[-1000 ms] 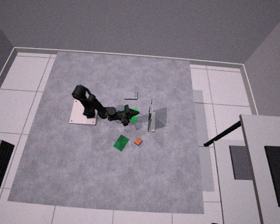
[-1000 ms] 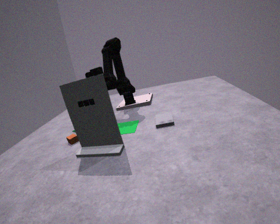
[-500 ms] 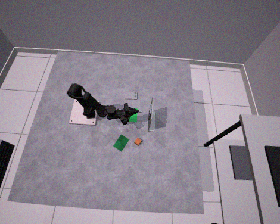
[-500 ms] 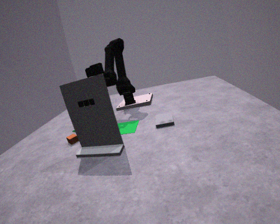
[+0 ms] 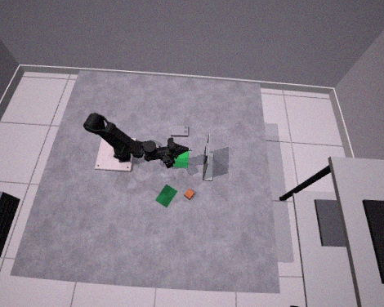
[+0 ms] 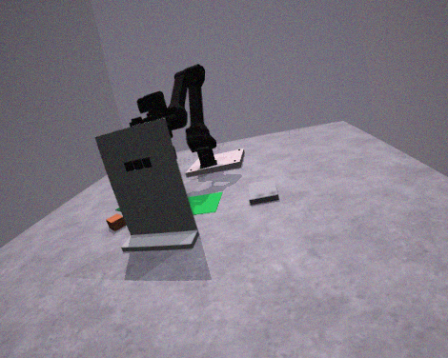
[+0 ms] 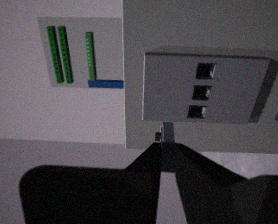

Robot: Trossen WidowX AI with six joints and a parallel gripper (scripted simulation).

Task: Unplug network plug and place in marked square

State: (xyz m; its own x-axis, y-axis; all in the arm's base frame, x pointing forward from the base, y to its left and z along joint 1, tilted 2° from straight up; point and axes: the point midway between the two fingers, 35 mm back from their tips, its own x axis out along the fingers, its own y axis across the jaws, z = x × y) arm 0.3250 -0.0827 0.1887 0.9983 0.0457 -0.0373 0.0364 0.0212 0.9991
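Right now the bright green marked square is 21 cm below my gripper tip, 5 cm to the left of it and 5 cm behind it. The rest, counted from my gripper tip: upright grey panel: 10 cm below, 10 cm ahead, 2 cm to the right; then grey network plug: right at my gripper tip; then orange block: 20 cm below, 18 cm to the right, 1 cm behind.
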